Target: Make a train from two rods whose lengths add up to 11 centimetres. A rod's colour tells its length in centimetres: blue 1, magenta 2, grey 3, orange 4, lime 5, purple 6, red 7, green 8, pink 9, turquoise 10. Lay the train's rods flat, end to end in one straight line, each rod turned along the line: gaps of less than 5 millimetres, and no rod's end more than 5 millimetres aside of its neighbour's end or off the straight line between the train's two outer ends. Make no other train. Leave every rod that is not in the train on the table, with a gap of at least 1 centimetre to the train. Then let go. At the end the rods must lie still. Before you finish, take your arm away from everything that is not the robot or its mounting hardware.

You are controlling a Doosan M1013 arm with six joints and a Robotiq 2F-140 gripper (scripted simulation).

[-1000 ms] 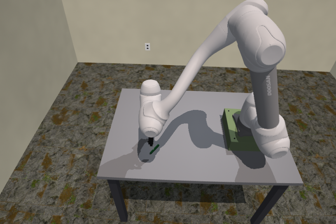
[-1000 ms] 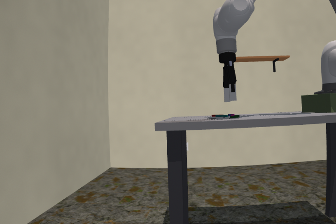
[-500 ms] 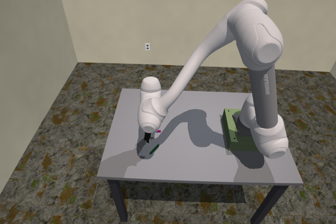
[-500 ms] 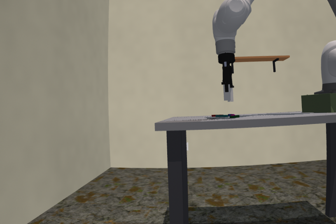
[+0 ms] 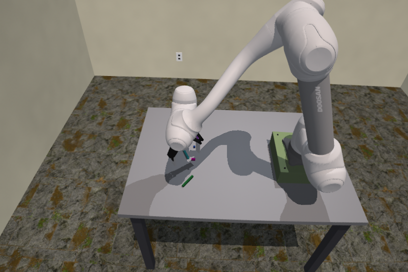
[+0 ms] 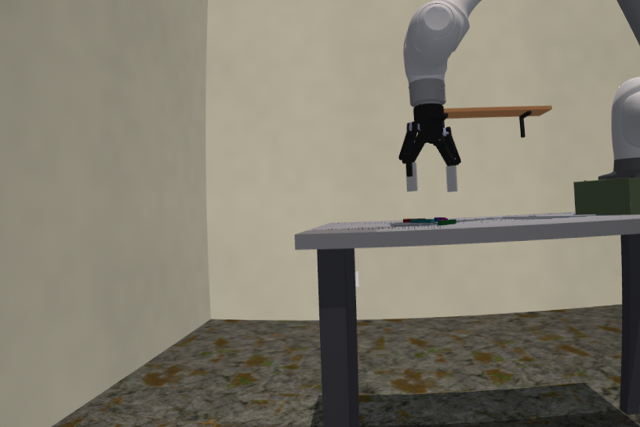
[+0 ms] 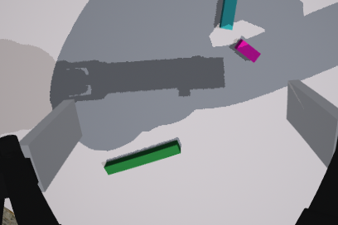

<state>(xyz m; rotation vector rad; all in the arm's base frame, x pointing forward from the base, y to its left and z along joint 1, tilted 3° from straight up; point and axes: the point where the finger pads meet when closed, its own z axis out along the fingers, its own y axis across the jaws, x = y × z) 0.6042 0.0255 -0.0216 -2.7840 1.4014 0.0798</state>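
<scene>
Now: the blue rod 4 cm behind my hand, 14 cm to the right of it and 8 cm below it. Round my hand: turquoise rod 1 cm ahead, 10 cm to the right, 8 cm below; then magenta rod 4 cm behind, 5 cm to the right, 8 cm below; then green rod 1 cm behind, 9 cm to the left, 8 cm below.
</scene>
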